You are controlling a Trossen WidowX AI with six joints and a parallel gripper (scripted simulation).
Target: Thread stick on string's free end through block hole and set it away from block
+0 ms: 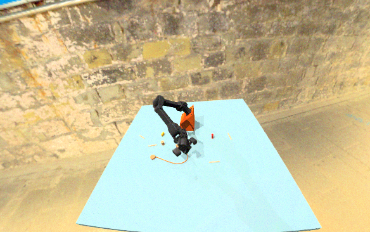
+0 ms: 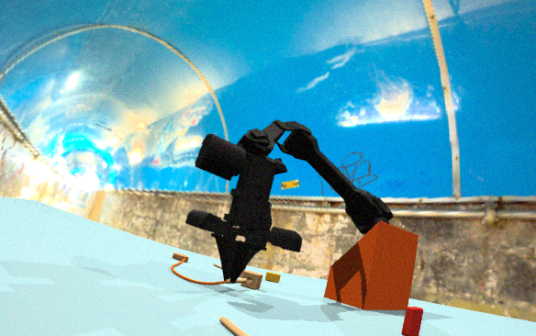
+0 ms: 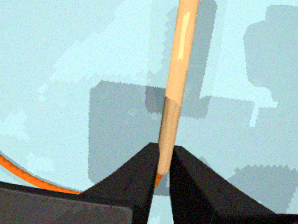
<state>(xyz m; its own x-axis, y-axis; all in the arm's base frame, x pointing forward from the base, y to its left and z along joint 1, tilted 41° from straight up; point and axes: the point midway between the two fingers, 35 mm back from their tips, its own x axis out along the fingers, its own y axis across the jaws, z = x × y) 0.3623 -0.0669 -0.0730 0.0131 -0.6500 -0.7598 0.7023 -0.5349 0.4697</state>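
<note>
The wooden block lies 7 cm behind my gripper tip and 7 cm to the right of it. Round my gripper tip: red cylinder: 18 cm behind, 20 cm to the left, 1 cm above; round wooden button: 4 cm ahead, 26 cm to the right, 1 cm below; thin wooden stick: 1 cm behind, 1 cm to the right.
</note>
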